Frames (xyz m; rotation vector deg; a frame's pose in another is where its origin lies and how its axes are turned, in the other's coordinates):
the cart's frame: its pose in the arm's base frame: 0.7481 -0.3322 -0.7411 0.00 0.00 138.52
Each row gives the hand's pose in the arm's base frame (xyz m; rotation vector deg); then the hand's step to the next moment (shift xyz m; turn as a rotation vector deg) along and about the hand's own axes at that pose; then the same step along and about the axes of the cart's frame.
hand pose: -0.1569 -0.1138 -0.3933 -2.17 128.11 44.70
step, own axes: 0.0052 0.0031 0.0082 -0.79 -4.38 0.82
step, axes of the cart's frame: 0.0047 -0.0066 -0.0062 -3.83 0.99 -2.19
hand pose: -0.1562 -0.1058 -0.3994 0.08 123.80 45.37
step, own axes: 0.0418 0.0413 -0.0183 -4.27 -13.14 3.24
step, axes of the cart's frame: 0.0609 0.0084 0.0016 -12.90 1.81 -5.62
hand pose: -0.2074 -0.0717 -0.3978 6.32 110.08 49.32
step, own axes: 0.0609 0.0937 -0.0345 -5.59 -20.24 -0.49
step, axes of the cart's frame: 0.1152 -0.0017 0.0202 -17.76 7.89 -7.97
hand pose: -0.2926 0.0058 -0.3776 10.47 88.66 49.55
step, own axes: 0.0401 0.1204 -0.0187 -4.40 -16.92 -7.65
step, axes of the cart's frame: 0.1181 -0.0294 0.0404 -11.73 13.09 -7.43
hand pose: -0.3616 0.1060 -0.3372 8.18 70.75 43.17
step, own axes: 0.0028 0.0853 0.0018 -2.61 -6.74 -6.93
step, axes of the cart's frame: 0.0708 -0.0262 0.0399 -3.09 8.80 -3.65
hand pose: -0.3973 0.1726 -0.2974 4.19 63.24 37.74
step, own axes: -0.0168 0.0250 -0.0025 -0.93 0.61 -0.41
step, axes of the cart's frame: 0.0208 0.0040 0.0216 0.60 0.66 0.78
